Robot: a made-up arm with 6 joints. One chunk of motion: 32 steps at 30 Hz.
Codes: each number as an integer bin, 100 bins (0 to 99) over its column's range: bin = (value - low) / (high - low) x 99, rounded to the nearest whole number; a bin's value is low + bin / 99 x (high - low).
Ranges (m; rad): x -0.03..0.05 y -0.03..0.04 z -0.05..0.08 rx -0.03..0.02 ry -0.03..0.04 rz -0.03..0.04
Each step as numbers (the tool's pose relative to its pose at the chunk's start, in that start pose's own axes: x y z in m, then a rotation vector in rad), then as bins.
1 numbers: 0.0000 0.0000 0.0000 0.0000 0.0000 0.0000
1 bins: 37 42 38 59 42 42
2 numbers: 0.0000 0.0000 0.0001 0.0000 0.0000 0.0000
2 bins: 37 42 38 59 42 42
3 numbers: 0.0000 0.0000 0.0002 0.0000 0.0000 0.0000
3 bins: 37 42 38 59 42 42
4 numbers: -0.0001 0.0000 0.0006 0.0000 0.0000 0.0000
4 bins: 37 42 39 59 42 42
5 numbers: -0.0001 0.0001 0.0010 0.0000 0.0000 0.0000
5 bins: 37 43 39 59 42 42
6 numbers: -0.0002 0.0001 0.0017 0.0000 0.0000 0.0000
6 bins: 37 43 39 59 42 42
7 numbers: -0.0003 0.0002 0.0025 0.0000 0.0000 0.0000
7 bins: 37 43 40 59 42 42
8 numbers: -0.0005 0.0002 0.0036 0.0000 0.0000 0.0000
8 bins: 37 43 41 59 42 42
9 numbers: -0.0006 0.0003 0.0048 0.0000 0.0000 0.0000
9 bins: 36 43 42 59 42 42
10 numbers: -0.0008 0.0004 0.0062 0.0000 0.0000 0.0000
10 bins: 36 43 43 59 42 42
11 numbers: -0.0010 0.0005 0.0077 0.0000 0.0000 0.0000
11 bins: 36 43 44 59 42 42
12 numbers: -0.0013 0.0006 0.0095 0.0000 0.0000 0.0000
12 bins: 36 43 45 59 42 42
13 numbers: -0.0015 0.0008 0.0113 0.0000 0.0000 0.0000
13 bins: 35 44 47 59 42 42
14 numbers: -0.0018 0.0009 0.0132 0.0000 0.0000 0.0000
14 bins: 35 44 48 59 42 42
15 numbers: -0.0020 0.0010 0.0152 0.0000 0.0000 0.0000
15 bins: 35 44 50 59 42 42
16 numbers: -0.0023 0.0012 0.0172 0.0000 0.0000 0.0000
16 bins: 34 44 51 59 42 42
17 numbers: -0.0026 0.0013 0.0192 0.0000 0.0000 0.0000
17 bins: 34 44 53 59 42 42
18 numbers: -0.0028 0.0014 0.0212 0.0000 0.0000 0.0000
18 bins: 34 44 54 59 42 42
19 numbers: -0.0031 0.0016 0.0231 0.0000 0.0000 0.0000
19 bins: 33 45 56 59 42 42
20 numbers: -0.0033 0.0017 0.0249 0.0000 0.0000 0.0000
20 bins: 33 45 57 59 42 42
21 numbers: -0.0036 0.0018 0.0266 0.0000 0.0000 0.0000
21 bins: 33 45 58 59 42 42
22 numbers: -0.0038 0.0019 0.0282 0.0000 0.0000 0.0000
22 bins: 32 45 60 59 42 42
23 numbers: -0.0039 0.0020 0.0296 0.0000 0.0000 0.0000
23 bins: 32 45 61 59 42 42
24 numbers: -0.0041 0.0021 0.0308 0.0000 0.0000 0.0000
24 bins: 32 45 62 59 42 42
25 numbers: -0.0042 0.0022 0.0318 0.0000 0.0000 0.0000
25 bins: 32 46 62 59 42 42
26 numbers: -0.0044 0.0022 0.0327 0.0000 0.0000 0.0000
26 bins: 32 46 63 59 42 42
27 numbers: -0.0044 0.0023 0.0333 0.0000 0.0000 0.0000
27 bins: 32 46 63 59 42 42
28 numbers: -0.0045 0.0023 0.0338 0.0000 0.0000 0.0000
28 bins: 32 46 64 59 42 42
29 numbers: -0.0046 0.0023 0.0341 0.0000 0.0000 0.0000
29 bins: 31 46 64 59 42 42
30 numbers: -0.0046 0.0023 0.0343 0.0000 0.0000 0.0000
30 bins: 31 46 64 59 42 42
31 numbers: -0.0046 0.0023 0.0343 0.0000 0.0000 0.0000
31 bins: 31 46 64 59 42 42
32 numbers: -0.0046 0.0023 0.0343 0.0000 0.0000 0.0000
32 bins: 31 46 64 59 42 42
